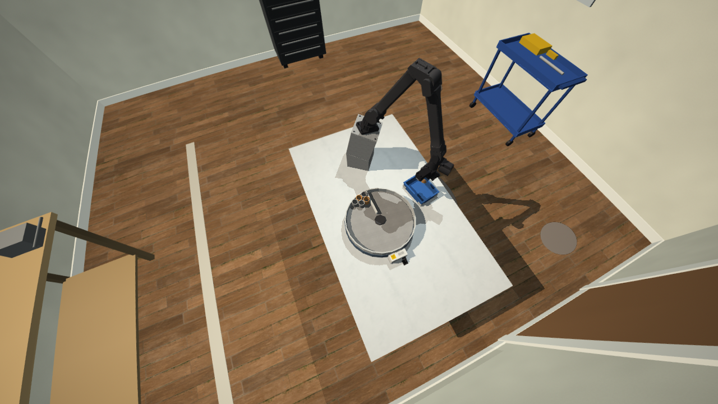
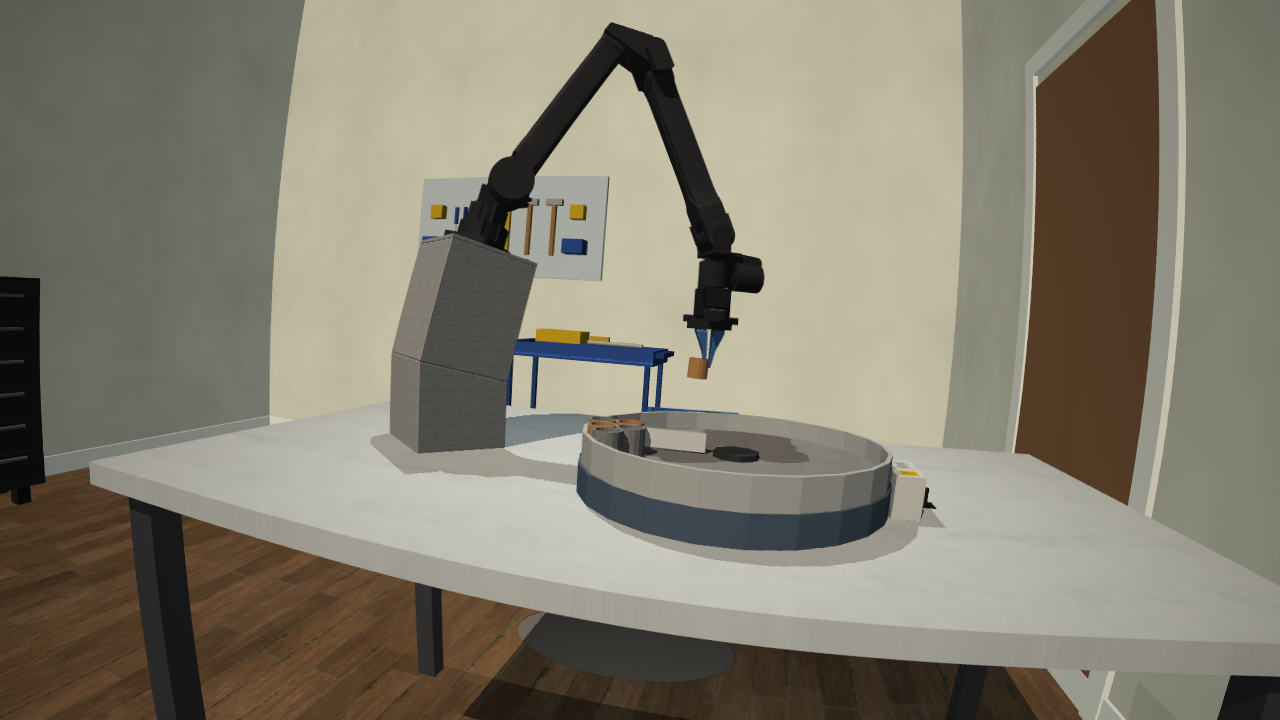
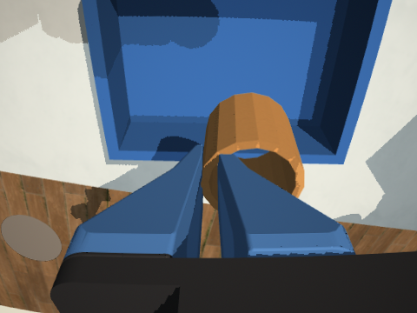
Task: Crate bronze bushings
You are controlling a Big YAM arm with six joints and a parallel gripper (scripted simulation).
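Now: the blue crate 20 mm behind my hand and 130 mm below it. Round my hand: round grey turning table (80 mm ahead, 360 mm to the right, 100 mm below).
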